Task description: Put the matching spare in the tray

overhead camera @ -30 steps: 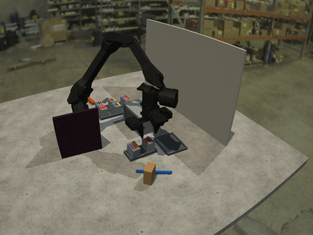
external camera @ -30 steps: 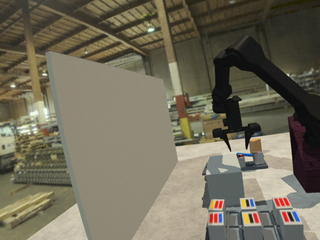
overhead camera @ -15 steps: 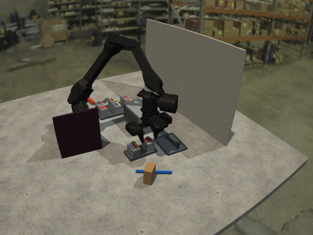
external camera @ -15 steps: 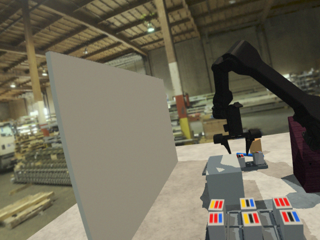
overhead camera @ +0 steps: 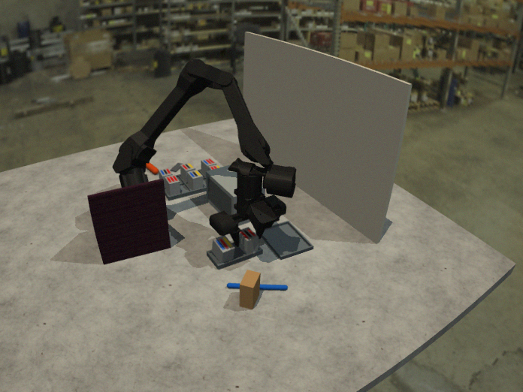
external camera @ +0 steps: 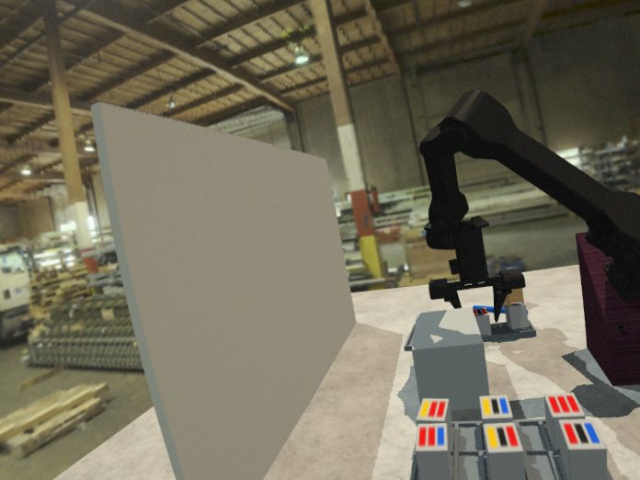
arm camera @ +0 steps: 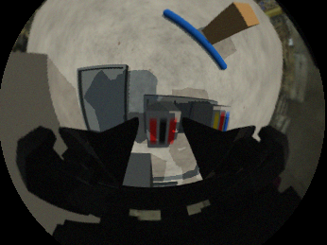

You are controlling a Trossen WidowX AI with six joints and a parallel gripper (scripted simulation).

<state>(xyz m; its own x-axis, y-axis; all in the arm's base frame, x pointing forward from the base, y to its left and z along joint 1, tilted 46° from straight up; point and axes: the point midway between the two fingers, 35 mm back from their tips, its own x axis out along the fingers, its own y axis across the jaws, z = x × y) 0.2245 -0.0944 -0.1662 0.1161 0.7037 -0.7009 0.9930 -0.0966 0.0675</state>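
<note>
Right now my gripper tip is 10 mm below the grey spare. Round my gripper tip: dark grey tray 100 mm ahead, 20 mm to the right, 20 mm below; brown block 100 mm behind, 150 mm to the right, 10 mm above; blue rod 60 mm behind, 130 mm to the right, 20 mm below.
</note>
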